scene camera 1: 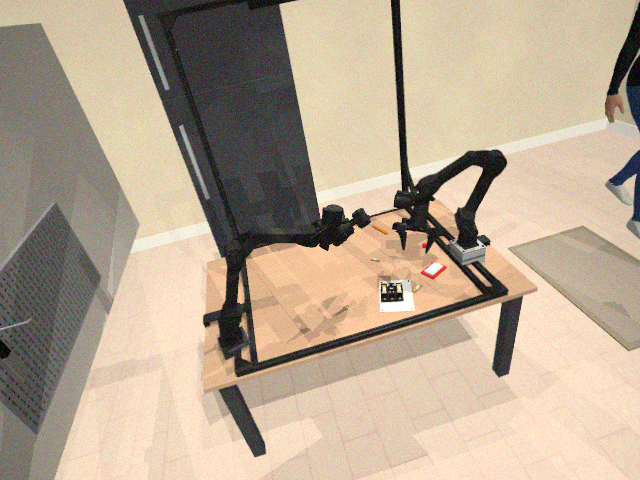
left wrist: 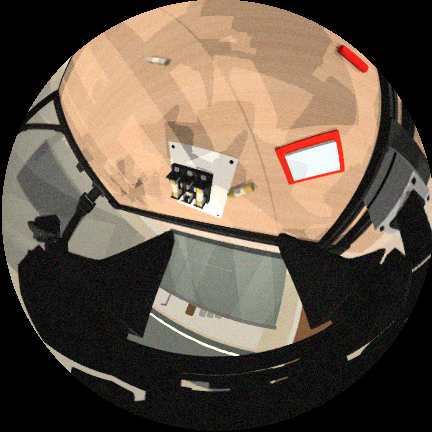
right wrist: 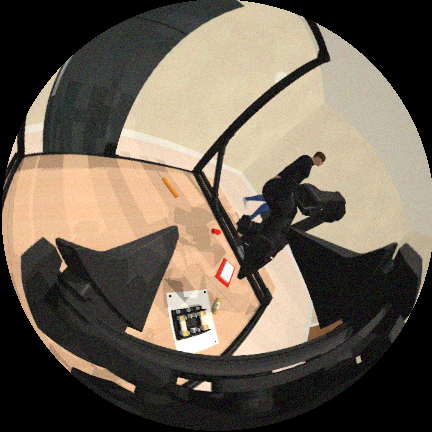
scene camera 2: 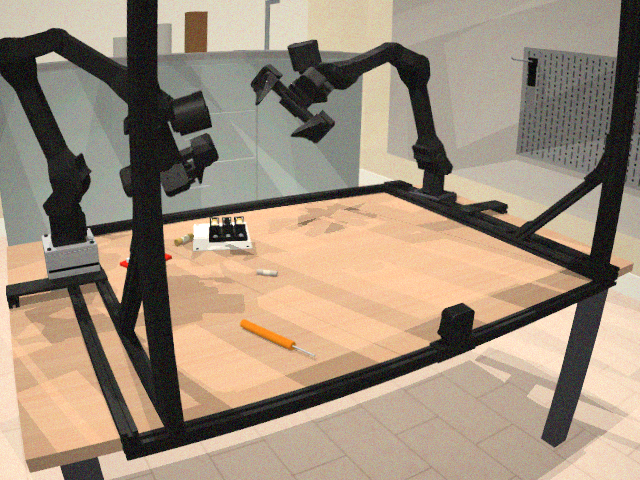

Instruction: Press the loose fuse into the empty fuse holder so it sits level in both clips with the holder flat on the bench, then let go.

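Places are measured from the left arm's base along level axes (x ahead, y left, z up), in millimetres.
Pixels of known places: left gripper, fingertip midpoint: [scene camera 1: 414,251] [left wrist: 227,237] [right wrist: 243,275]; right gripper, fingertip midpoint: [right wrist: 234,232] [scene camera 2: 274,119]; left arm's base at its link origin: [scene camera 1: 467,243] [scene camera 2: 68,239]; right arm's base at its link origin: [scene camera 1: 233,340] [left wrist: 97,189] [scene camera 2: 432,192].
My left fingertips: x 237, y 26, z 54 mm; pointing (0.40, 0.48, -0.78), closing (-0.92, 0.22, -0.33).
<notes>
For each thing: its top centre in the pictures, then the offset to it from my left fingertips. "pt": a spot on its surface instead.
- loose fuse at its top centre: [left wrist: 238,193] [scene camera 2: 183,235] [right wrist: 217,305] [scene camera 1: 416,286] dx +22, dy +60, dz -117 mm
- black fuse holder at a spot on its surface: [left wrist: 192,173] [scene camera 2: 225,236] pt dx +105, dy +23, dz -119 mm
- red tray at a spot on its surface: [left wrist: 283,148] [scene camera 1: 422,271] pt dx -42, dy -22, dz -125 mm
- red cylinder at its top centre: [right wrist: 217,229] dx -130, dy -169, dz -113 mm
- small grey-white fuse at its top centre: [left wrist: 154,59] [scene camera 2: 267,269] dx +106, dy -178, dz -121 mm
- orange screwdriver at its top centre: [scene camera 2: 277,335] [right wrist: 167,181] [scene camera 1: 377,226] dx +10, dy -405, dz -118 mm
The loose fuse [scene camera 1: 417,287] [scene camera 2: 183,239] [left wrist: 241,190] [right wrist: 216,306], brass-ended with a pale label, lies on the bench with one end at the edge of the white plate [scene camera 1: 405,304] [scene camera 2: 201,240] [left wrist: 222,170]. Whether that end rests on the plate I cannot tell. The black fuse holder [scene camera 1: 391,298] [scene camera 2: 227,234] [left wrist: 192,173] is on the plate; its two outer bays hold fuses and its middle bay is empty. My left gripper [scene camera 1: 416,250] [left wrist: 227,237] is open and empty, above the bench; a post partly hides it in scene camera 2. My right gripper [scene camera 2: 277,117] is open and empty, high above the bench.
A red tray [scene camera 1: 424,271] [left wrist: 283,148] with a pale inside lies near the loose fuse. A red cylinder [left wrist: 353,59] [right wrist: 216,231], a small grey-white fuse [scene camera 2: 267,272] [left wrist: 158,60] and an orange screwdriver [scene camera 1: 379,229] [scene camera 2: 267,334] lie farther off. Black frame rails border the bench.
</notes>
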